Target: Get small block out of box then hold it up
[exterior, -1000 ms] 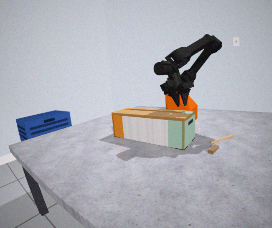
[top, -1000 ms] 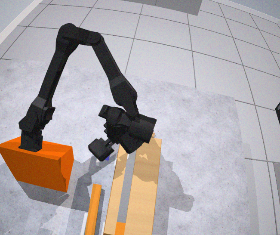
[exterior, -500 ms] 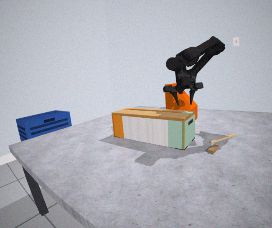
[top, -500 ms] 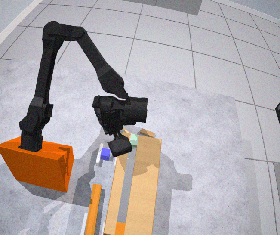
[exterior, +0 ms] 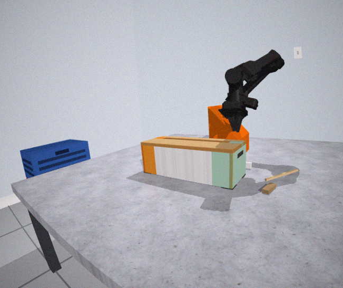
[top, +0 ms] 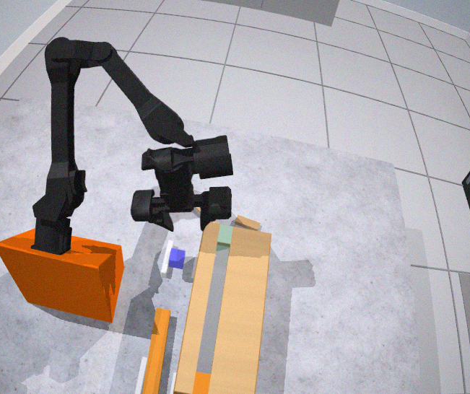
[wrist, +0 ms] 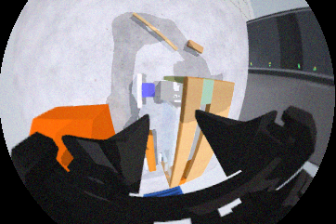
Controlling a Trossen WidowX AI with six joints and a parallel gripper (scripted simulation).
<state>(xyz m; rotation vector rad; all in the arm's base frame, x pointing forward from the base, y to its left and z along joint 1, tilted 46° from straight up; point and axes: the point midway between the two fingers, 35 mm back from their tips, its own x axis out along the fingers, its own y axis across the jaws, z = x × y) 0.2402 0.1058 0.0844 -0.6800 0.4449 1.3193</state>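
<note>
Now: the blue block 140 mm below my gripper tip, 20 mm behind it and 10 mm to the left of it. The rest, counted from my gripper tip: tan box (150 mm to the right, 90 mm below, 60 mm ahead); then thin wooden stick (180 mm to the left, 150 mm below).
</note>
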